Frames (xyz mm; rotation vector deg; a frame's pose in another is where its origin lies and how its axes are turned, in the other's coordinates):
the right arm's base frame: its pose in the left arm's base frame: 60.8 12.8 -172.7 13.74 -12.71 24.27
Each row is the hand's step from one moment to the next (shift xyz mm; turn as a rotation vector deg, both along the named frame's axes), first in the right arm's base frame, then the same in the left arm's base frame.
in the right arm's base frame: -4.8 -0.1 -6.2 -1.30 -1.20 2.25
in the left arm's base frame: -3.2 -0.2 -7.1 -1.00 -2.17 1.57
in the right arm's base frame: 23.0 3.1 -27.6 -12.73 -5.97 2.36
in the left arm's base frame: 23.6 19.0 -19.6 -9.13 -10.74 -2.18
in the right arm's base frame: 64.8 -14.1 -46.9 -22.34 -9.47 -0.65
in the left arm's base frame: 71.2 24.9 -30.1 -15.67 -16.63 -8.18
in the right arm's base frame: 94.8 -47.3 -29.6 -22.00 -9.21 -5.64
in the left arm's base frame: 109.3 2.1 -12.0 -14.67 -14.91 -12.77
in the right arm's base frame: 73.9 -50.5 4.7 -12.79 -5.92 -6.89
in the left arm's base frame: 86.6 -18.0 14.5 -7.70 -8.18 -10.95
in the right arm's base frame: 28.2 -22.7 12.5 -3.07 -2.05 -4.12
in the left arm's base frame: 32.8 -12.9 15.1 -1.18 -1.84 -5.08
